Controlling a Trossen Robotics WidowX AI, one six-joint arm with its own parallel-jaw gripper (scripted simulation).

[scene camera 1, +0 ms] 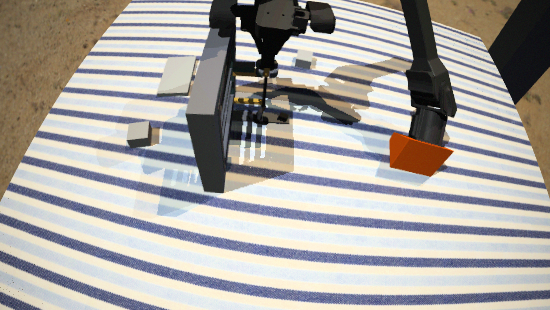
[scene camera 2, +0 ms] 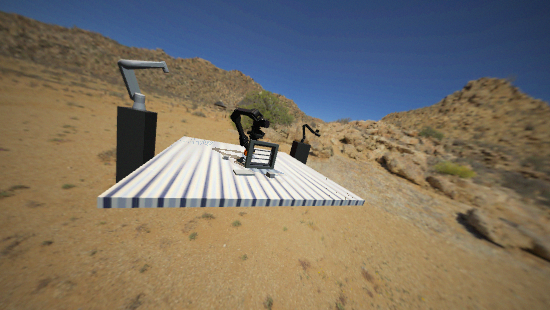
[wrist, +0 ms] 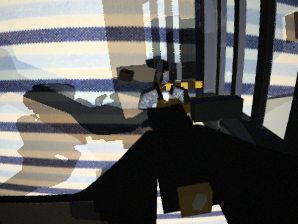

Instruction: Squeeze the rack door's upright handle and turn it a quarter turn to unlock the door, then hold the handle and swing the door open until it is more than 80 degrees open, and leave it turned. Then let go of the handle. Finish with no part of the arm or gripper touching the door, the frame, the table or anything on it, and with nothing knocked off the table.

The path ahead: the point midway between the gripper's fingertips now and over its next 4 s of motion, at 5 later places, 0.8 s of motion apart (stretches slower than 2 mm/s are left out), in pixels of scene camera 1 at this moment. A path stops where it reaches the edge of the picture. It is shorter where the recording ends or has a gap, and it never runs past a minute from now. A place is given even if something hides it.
My gripper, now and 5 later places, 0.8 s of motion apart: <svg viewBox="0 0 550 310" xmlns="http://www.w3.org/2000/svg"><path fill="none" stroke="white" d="M268 53L289 61L315 78L335 103L345 137L342 165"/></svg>
